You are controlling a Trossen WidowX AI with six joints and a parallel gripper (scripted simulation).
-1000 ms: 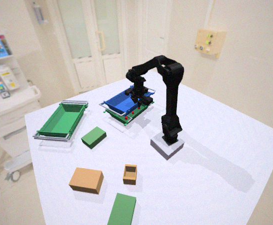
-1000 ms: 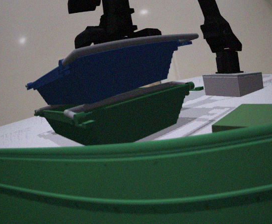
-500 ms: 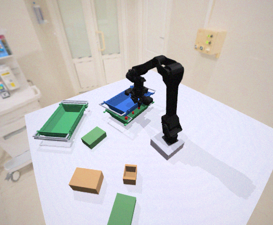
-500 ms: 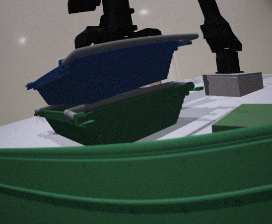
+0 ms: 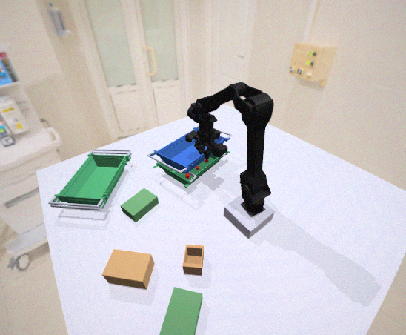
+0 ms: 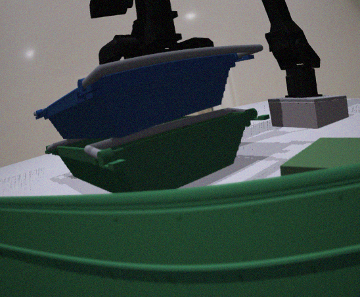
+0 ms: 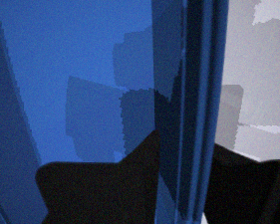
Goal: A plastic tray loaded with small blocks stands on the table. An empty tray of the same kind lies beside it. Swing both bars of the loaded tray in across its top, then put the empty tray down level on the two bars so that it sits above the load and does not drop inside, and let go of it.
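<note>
The blue tray lies 70 mm ahead of my gripper tip, 30 mm to the left of it and 30 mm above it. Round my gripper tip: open box 360 mm behind, 230 mm to the left, 70 mm below.
</note>
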